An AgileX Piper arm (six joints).
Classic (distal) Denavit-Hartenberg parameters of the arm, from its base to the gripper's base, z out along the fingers. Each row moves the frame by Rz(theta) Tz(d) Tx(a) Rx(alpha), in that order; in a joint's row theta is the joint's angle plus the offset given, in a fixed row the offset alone. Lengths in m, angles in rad.
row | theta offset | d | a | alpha
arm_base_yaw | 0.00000 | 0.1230 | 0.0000 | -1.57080
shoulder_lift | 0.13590 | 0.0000 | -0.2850 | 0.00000
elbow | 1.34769 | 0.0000 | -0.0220 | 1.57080
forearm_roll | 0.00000 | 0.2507 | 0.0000 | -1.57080
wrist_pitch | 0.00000 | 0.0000 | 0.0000 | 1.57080
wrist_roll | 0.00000 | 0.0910 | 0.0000 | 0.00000
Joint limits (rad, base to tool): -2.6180..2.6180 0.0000..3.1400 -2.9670..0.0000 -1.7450..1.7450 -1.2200..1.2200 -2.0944..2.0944
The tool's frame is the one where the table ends.
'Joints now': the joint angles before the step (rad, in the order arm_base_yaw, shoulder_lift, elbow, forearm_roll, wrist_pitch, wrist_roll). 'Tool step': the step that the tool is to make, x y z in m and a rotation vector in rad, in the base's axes. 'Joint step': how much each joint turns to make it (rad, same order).
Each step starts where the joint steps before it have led.
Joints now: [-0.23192, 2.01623, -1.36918, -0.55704, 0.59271, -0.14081]
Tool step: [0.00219, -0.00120, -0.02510, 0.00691, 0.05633, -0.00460]
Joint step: [-0.00001, 0.06062, -0.00094, -0.01433, 0.00113, 0.01412]
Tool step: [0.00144, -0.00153, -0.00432, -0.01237, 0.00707, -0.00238]
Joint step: [0.00000, 0.01471, -0.00537, -0.02627, 0.00104, 0.02001]
